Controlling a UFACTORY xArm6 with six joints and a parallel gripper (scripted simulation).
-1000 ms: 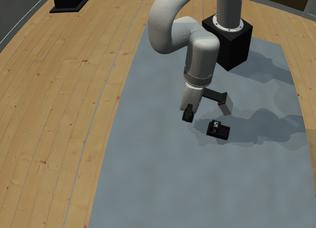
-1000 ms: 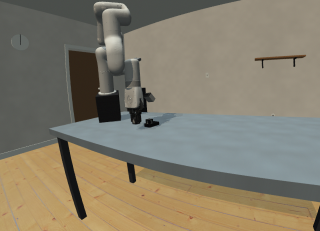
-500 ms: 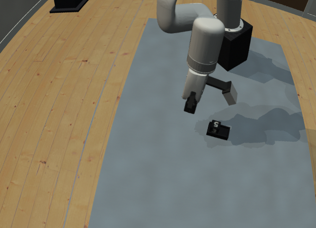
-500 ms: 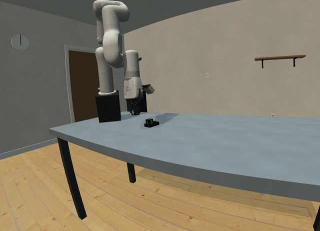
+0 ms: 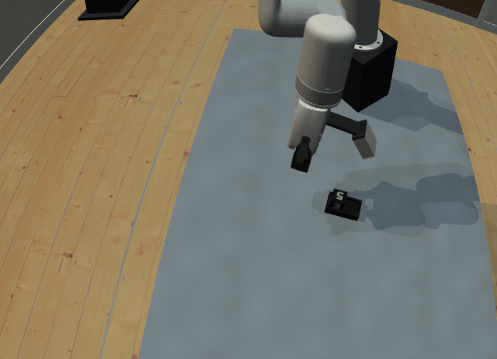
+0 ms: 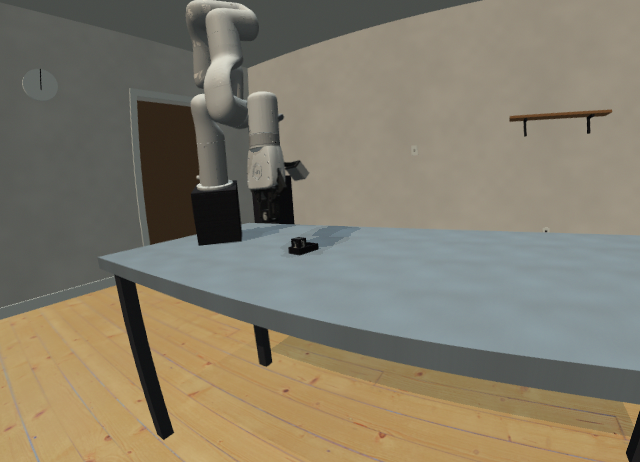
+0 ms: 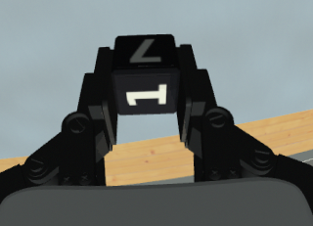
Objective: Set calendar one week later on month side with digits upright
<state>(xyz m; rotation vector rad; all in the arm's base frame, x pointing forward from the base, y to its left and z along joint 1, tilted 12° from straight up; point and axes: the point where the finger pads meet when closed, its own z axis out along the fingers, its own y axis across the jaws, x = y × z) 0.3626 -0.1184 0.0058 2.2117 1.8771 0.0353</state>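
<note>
The black tray is 120 mm below my hand, 110 mm to the left of it and 20 mm ahead of it.
</note>
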